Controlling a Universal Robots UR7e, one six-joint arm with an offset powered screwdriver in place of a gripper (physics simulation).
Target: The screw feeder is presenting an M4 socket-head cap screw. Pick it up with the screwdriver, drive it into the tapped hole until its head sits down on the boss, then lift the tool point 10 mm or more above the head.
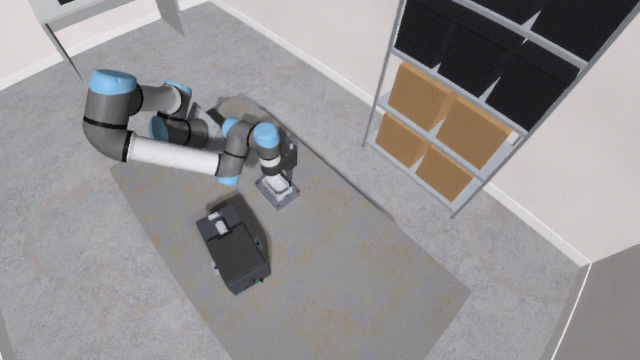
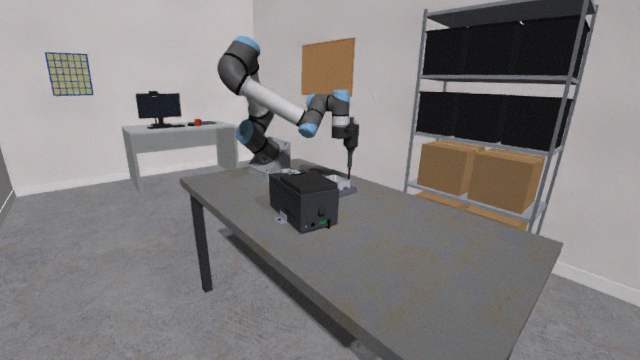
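The screwdriver points straight down, its tip at the right-hand corner of the pale open-topped housing. The housing sits on a dark grey base plate. At this size I cannot tell whether the tip touches the boss or stands slightly above it. No screw can be made out at the tip, and the tapped hole is too small to see. The black screw feeder stands apart from the tool; no screw can be made out at its pale outlet.
The arm reaches over the table from its base at the far end. A shelf rack with black bins and brown boxes stands beyond the table's long edge. A desk with a monitor stands behind.
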